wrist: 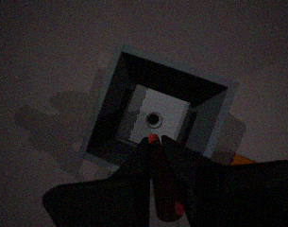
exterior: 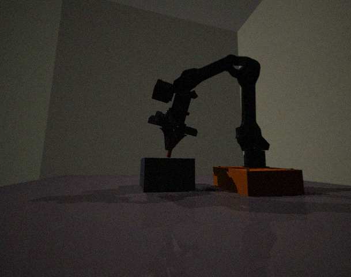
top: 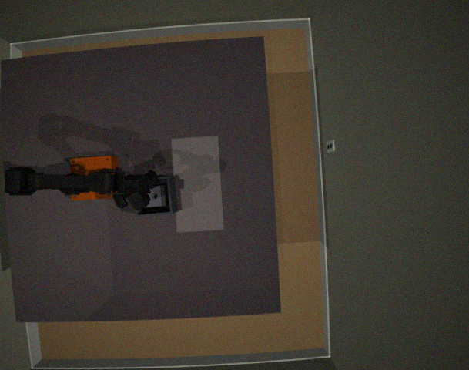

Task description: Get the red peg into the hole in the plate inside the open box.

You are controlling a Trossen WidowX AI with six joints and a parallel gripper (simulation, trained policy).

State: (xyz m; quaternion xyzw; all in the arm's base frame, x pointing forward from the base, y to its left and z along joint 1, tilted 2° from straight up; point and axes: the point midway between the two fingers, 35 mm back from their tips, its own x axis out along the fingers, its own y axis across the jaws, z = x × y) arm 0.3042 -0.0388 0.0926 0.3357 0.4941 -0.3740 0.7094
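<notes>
The pale plate is 1 cm ahead of my gripper tip, 1 cm to the right of it and 8 cm below it. From my gripper tip the other things lie so: dark box: 1 cm ahead, 1 cm to the right, 10 cm below; then red peg: 1 cm behind, 1 cm to the left, 1 cm above.
</notes>
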